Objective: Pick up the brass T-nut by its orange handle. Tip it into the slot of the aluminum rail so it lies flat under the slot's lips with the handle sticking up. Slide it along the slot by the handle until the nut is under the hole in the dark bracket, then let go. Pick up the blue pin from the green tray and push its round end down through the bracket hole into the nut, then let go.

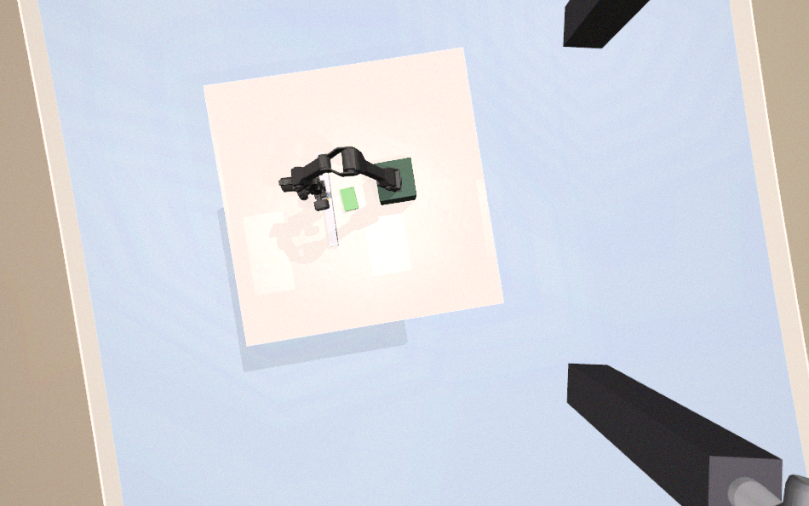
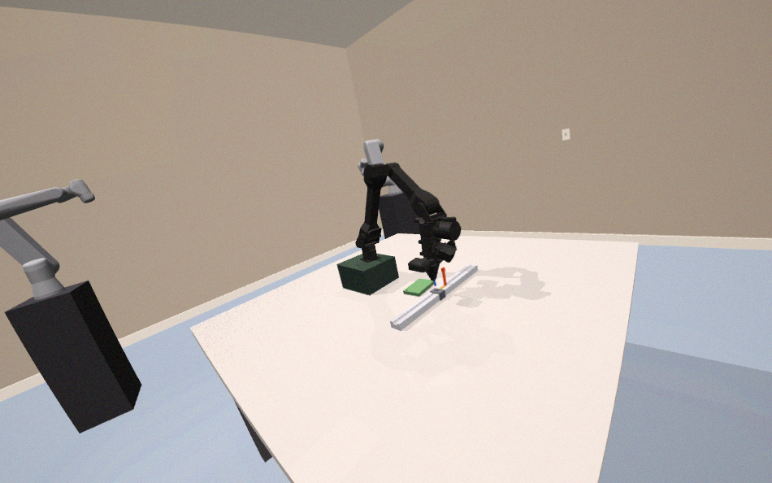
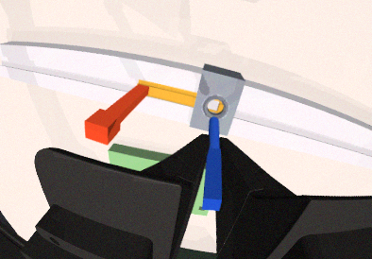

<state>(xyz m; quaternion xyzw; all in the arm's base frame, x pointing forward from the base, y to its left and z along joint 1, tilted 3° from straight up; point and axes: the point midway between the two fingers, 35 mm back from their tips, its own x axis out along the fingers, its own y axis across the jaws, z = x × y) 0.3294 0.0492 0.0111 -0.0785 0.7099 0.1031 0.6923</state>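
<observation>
Right now my gripper tip is 2 cm to the right of the brass T-nut and 2 cm above it. The rest, counted from my gripper tip: aluminum rail 1 cm ahead, 1 cm to the left, 5 cm below; then blue pin right at my gripper tip; then green tray 11 cm behind, 2 cm to the right, 6 cm below.
</observation>
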